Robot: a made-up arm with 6 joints.
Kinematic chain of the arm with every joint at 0, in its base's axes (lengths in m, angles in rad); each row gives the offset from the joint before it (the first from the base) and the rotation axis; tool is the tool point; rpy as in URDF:
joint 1: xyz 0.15 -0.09 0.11 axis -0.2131 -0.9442 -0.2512
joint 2: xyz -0.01 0 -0.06 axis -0.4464 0.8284 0.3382
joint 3: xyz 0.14 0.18 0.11 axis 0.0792 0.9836 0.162
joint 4: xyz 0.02 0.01 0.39 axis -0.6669 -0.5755 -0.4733
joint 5: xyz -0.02 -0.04 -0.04 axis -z
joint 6: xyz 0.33 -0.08 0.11 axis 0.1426 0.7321 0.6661
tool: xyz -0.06 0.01 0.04 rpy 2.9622 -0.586 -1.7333
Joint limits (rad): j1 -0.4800..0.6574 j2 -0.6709..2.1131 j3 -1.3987..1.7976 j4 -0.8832..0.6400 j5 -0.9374..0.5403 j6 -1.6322..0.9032
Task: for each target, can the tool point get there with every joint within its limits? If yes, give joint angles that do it. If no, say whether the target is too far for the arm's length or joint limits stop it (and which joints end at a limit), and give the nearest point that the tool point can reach.
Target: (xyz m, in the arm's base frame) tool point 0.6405 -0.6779 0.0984
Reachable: no: joint limits stop it (at a limit: joint 1, joint 2, joint 5, joint 6) | nearest point 0.7399 -0.3702 0.2947 | short by 0.378 m
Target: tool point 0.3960 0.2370 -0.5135
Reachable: yes | joints 0.0529 1.1108 1.1873 -0.3385 -0.3790 -0.7060
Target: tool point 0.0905 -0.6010 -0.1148
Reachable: no: joint limits stop it (at a limit: joint 1, joint 2, joint 3, joint 5, joint 6) | nearest point 0.0382 -0.4353 -0.3327 | short by 0.279 m
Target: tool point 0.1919 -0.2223 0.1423
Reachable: no: joint limits stop it (at a limit: joint 1, joint 3, joint 4, joint 5) | nearest point 0.1595 -0.0969 0.5071 | short by 0.387 m
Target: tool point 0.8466 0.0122 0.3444
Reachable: yes | joints -0.2524 -0.1766 0.7508 0.2851 -0.1482 -0.2064
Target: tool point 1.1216 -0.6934 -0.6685
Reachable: no: too far | nearest point 0.7669 -0.2644 -0.5046 | short by 0.580 m
